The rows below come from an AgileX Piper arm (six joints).
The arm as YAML. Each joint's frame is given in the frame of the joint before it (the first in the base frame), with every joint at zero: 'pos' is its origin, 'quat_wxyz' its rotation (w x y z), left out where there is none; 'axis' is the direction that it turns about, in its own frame. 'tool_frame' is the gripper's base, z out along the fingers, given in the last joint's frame.
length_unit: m
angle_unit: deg
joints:
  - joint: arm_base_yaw
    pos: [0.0, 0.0, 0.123]
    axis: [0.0, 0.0, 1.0]
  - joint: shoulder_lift
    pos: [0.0, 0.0, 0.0]
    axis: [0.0, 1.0, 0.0]
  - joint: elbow
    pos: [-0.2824, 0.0, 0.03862]
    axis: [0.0, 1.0, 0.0]
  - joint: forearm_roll
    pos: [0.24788, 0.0, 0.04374]
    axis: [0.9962, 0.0, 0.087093]
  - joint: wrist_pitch
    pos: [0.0, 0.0, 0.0]
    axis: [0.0, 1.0, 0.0]
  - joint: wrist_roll
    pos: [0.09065, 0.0, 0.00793]
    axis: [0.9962, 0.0, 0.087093]
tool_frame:
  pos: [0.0, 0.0, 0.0]
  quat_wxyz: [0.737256, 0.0, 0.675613, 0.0]
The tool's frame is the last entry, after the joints.
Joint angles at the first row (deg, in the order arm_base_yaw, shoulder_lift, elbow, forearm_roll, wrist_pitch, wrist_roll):
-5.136 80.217 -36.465 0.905 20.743 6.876
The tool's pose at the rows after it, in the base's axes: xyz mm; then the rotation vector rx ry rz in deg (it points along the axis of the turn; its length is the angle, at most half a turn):
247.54 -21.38 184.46 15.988 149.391 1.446
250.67 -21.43 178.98 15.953 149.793 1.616
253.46 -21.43 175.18 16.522 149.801 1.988
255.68 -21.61 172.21 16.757 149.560 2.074
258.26 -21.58 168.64 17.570 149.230 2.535
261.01 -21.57 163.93 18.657 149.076 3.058
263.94 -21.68 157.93 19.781 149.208 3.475
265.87 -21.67 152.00 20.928 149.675 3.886
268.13 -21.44 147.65 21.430 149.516 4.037
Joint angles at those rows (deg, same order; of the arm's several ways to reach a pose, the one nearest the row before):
-5.137 81.656 -36.595 1.589 20.178 5.735
-5.135 83.140 -36.634 2.098 19.133 5.222
-5.136 84.264 -36.730 2.721 18.177 5.088
-5.135 85.116 -36.728 2.915 17.110 5.090
-5.135 86.128 -36.728 3.741 15.864 4.967
-5.136 87.390 -36.728 4.718 14.584 4.879
-5.137 88.945 -36.767 5.576 13.342 4.879
-5.137 90.362 -36.769 6.455 12.545 4.841
-5.030 91.494 -36.768 6.925 11.320 4.842

